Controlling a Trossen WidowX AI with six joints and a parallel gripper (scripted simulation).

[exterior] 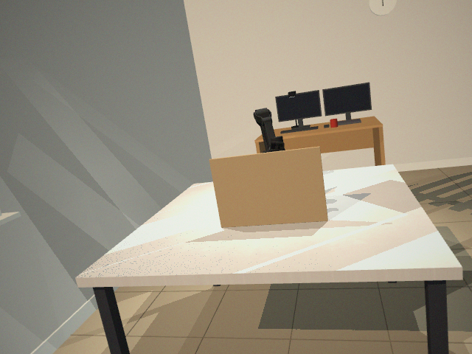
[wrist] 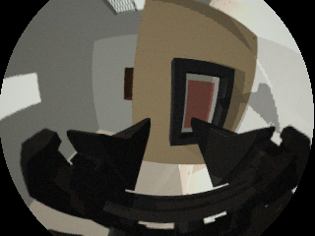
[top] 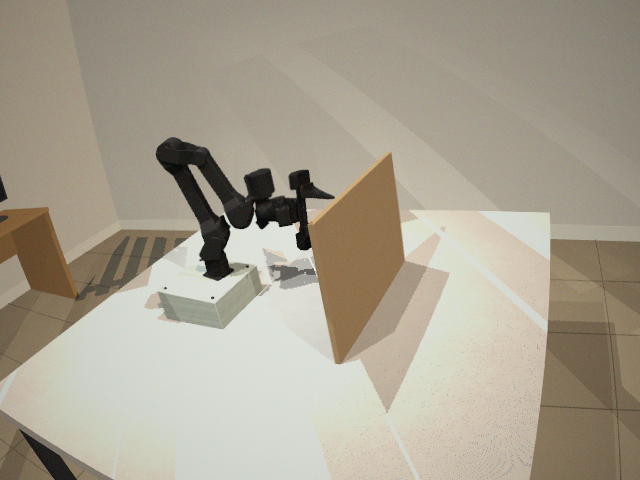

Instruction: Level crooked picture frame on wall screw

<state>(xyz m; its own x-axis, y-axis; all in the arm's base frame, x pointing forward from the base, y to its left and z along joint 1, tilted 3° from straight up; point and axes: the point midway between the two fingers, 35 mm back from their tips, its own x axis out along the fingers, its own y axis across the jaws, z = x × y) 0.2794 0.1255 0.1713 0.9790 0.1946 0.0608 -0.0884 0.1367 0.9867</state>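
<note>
Right now the picture frame is 60 mm ahead of my gripper tip and 70 mm below it. Also, from my gripper tip: tan wall panel 80 mm ahead, 10 mm to the right, 80 mm below.
</note>
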